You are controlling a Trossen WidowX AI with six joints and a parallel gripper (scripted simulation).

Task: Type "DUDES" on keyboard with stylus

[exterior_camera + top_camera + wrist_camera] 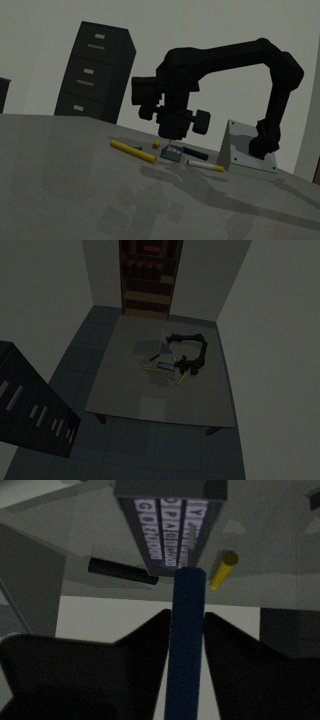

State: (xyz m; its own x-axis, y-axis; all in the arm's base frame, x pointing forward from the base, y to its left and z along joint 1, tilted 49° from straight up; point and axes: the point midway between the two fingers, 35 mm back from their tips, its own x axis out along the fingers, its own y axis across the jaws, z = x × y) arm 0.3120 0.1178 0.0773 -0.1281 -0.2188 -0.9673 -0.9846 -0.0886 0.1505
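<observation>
Now: gripper tip 210 mm to the left of the black cylinder, 100 mm past it and 80 mm above it. Round my gripper tip: blue stylus (10 mm below); then long yellow cylinder (100 mm to the left, 90 mm ahead, 80 mm below); then stylus tip (50 mm below).
</observation>
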